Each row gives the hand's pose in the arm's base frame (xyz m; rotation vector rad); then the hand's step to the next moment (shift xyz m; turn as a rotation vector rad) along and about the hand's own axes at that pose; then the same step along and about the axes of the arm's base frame.
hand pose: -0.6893 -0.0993 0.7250 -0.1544 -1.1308 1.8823
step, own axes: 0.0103 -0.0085 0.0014 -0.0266 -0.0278 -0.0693
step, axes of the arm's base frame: -0.0013 0.0083 0.0105 0.0684 0.0293 -0.0272
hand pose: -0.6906 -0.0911 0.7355 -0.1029 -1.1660 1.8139
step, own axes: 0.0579 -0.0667 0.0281 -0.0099 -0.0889 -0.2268
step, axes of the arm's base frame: -0.0023 0.0308 0.0874 0.1801 0.1527 -0.0607
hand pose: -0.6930 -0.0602 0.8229 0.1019 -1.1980 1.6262
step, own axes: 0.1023 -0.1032 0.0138 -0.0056 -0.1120 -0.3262
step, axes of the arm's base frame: 0.0283 0.0526 0.1332 0.2431 0.2266 -0.0924
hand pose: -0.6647 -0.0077 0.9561 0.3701 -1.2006 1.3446
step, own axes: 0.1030 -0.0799 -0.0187 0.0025 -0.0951 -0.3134
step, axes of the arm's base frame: 0.0557 0.0485 0.1090 0.2210 0.2253 -0.0874
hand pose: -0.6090 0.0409 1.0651 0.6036 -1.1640 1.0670
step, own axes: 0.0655 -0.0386 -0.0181 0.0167 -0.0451 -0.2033
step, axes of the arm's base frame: 0.0441 0.0224 0.0605 0.1288 0.1583 -0.0448
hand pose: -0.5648 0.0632 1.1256 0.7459 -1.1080 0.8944
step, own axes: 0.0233 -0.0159 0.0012 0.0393 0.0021 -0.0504
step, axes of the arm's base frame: 0.0180 -0.0031 0.0216 0.0267 0.0532 0.0234
